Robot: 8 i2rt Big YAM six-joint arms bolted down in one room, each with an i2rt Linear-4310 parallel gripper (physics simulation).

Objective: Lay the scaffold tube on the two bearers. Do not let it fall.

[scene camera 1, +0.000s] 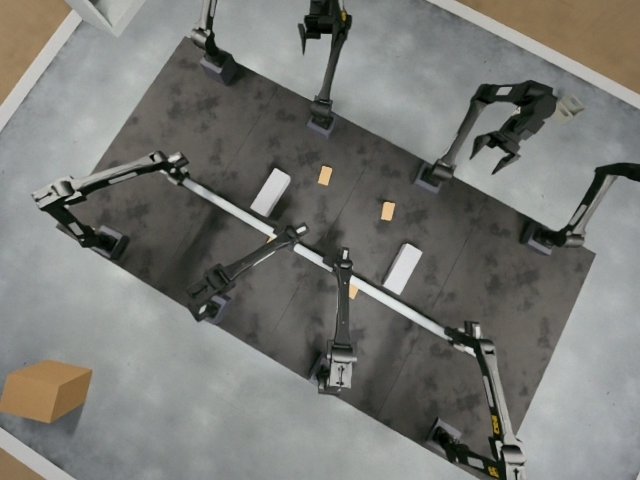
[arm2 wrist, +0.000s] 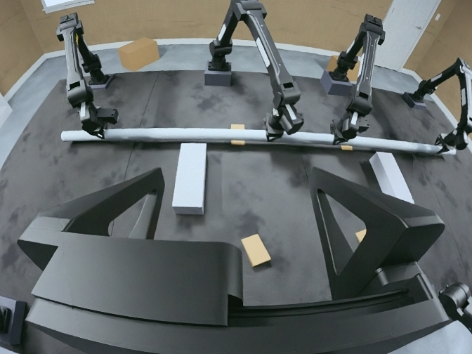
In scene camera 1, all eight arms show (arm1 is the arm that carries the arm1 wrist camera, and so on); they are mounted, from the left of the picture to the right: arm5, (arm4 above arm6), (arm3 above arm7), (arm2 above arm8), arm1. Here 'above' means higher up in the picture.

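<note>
The long pale scaffold tube [arm2 wrist: 170, 134] [scene camera 1: 227, 206] runs beside the two white bearers [arm2 wrist: 190, 177] [arm2 wrist: 392, 175] [scene camera 1: 270, 192] [scene camera 1: 403, 268], not over them. Four grippers are shut on it: arm5 [arm2 wrist: 442, 145] [scene camera 1: 178, 177] near one end, arm6 [arm2 wrist: 342, 137] [scene camera 1: 290, 240] and arm7 [arm2 wrist: 272, 134] [scene camera 1: 333, 266] along the middle, arm8 [arm2 wrist: 97, 133] [scene camera 1: 455, 338] near the other end. Its height over the mat is hard to tell. Arm2's gripper [arm2 wrist: 236, 170] [scene camera 1: 482, 165] is open and empty. Arm3's gripper [scene camera 1: 303, 43] shows one finger clearly. The grippers of arm1 and arm4 are out of view.
Two orange blocks [arm2 wrist: 237, 142] [arm2 wrist: 346, 148] [scene camera 1: 353, 291] show under the tube's line. Two more [arm2 wrist: 256, 250] [scene camera 1: 325, 175] [scene camera 1: 387, 210] lie on the dark mat [scene camera 1: 180, 103] beyond the bearers in the scene view. A cardboard box [arm2 wrist: 139, 54] [scene camera 1: 46, 390] stands off the mat.
</note>
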